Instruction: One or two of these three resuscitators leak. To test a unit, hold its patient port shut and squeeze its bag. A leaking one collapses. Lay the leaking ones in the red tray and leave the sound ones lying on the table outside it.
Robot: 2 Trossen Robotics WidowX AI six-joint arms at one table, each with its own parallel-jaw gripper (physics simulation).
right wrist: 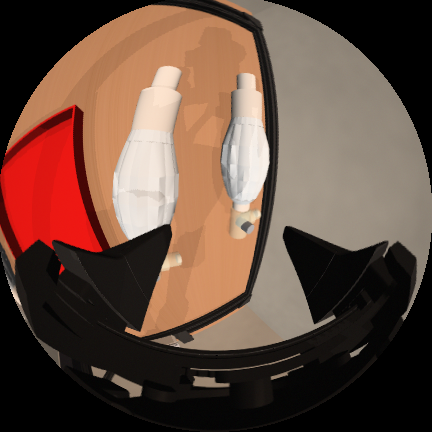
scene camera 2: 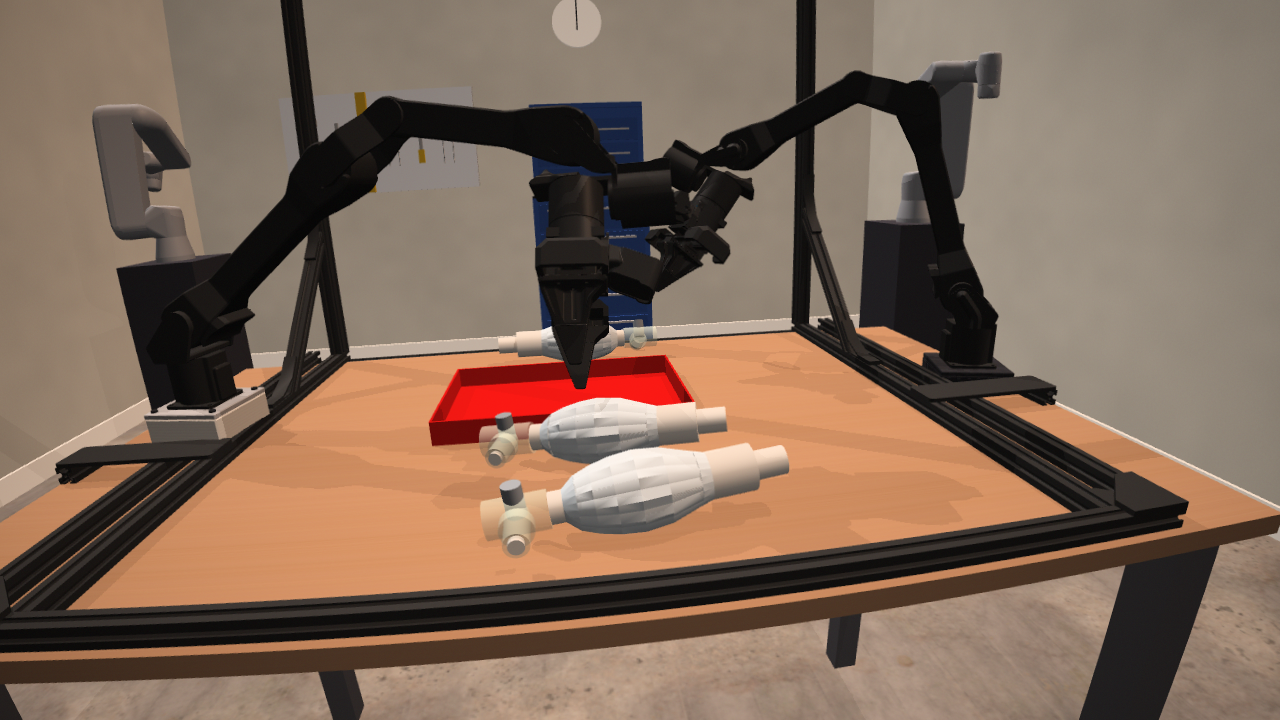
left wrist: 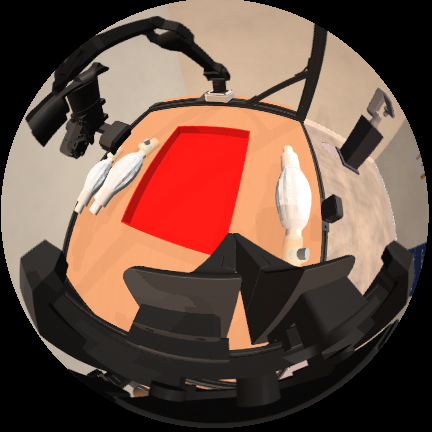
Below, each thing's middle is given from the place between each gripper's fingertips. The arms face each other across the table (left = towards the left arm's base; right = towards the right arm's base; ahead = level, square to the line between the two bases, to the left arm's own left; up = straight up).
My left hand is 11 cm short of the red tray (scene camera 2: 531, 392), 15 cm to the left of it and 11 cm above it.
Right now my right hand is 230 mm past the red tray, 20 mm to the left of it and 100 mm above it.
